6 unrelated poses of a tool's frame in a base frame.
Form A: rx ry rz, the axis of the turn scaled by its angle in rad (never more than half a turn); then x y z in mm.
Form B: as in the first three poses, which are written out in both.
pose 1, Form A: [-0.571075, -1.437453, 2.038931, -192.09, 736.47, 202.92]
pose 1, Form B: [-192.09, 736.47, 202.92, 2.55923, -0.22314, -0.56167, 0.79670]
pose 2, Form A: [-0.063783, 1.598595, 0.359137, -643.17, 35.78, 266.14]
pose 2, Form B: [-643.17, 35.78, 266.14, 1.63968, -0.03890, 0.97494, 0.21903]
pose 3, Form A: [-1.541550, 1.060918, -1.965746, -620.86, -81.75, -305.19]
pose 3, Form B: [-620.86, -81.75, -305.19, 2.71405, -0.56799, 0.39090, -0.72428]
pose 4, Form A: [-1.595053, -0.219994, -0.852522, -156.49, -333.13, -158.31]
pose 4, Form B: [-156.49, -333.13, -158.31, 1.82192, -0.87548, -0.12075, -0.46793]
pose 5, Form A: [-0.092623, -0.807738, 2.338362, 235.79, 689.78, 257.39]
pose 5, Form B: [235.79, 689.78, 257.39, 2.47567, -0.03741, -0.32627, 0.94454]
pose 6, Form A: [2.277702, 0.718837, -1.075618, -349.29, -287.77, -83.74]
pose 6, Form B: [-349.29, -287.77, -83.74, 2.61947, 0.86953, 0.27442, -0.41062]
